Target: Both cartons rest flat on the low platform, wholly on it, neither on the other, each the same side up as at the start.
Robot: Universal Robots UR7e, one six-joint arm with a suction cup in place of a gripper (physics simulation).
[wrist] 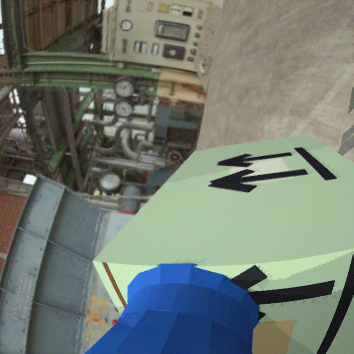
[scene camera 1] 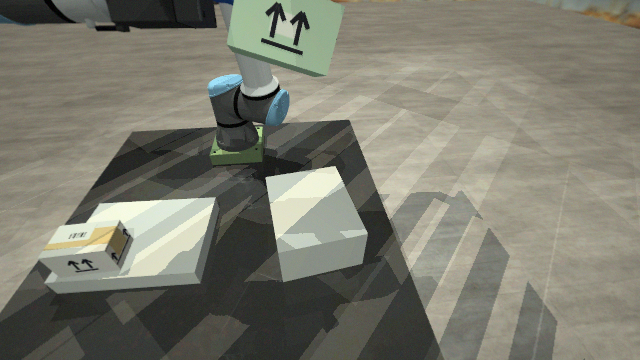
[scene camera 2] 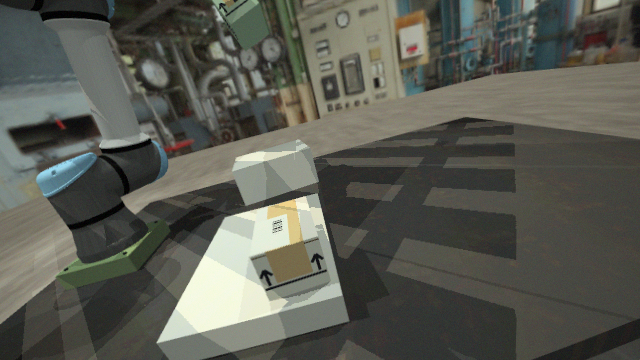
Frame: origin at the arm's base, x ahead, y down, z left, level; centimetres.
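Seen in the pictures: hand, tool point: point(wrist: 165, 278); arm's base, link origin: point(scene camera 1: 238, 139) point(scene camera 2: 116, 243).
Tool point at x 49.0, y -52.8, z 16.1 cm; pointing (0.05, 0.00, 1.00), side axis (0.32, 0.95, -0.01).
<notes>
Offsets run from my tool point to a thing's top centre. Level surfaces: height alone.
The green carton point(scene camera 1: 300, 45) point(scene camera 2: 247, 25) point(wrist: 215, 220) hangs in the air at the top of both scene views, tilted, its arrows pointing roughly up. My gripper, a blue suction cup point(wrist: 192, 280), is pressed on a side face of it in the wrist view; the contact itself is hidden. The white carton @[dx -0.8, dy +44.9, dz -42.7 cm] point(scene camera 1: 82, 250) point(scene camera 2: 285, 240) with tan tape rests flat on the low platform @[dx -6.9, dy +52.4, dz -35.3 cm] point(scene camera 1: 170, 240) point(scene camera 2: 200, 295), near its left end in the first scene view, arrows up. Whether its outer edge lies fully within the platform is hard to tell.
A taller white block @[dx -6.7, dy +45.2, dz +7.9 cm] point(scene camera 1: 315, 215) point(scene camera 2: 275, 172) stands on the dark table @[dy +57.2 cm] point(scene camera 1: 240, 320) point(scene camera 2: 425, 240), to the right of the platform in the first scene view. The arm's green base point(scene camera 1: 237, 156) point(scene camera 2: 117, 260) is behind them. The wrist housing point(scene camera 1: 165, 12) is at the top left.
</notes>
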